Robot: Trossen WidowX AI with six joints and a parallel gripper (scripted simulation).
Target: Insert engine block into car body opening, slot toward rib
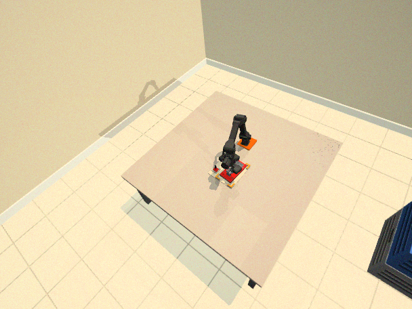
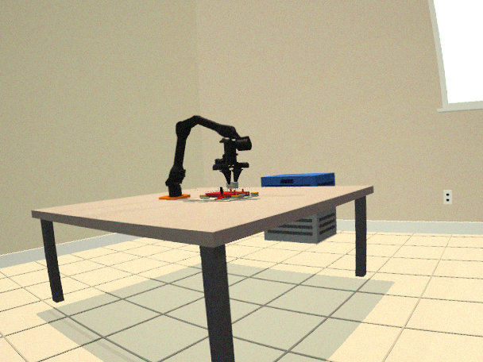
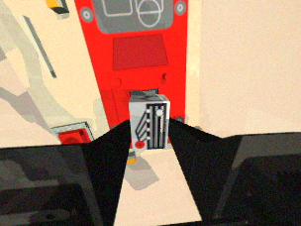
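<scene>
Right now my gripper tip is 1 cm above the engine block.
</scene>
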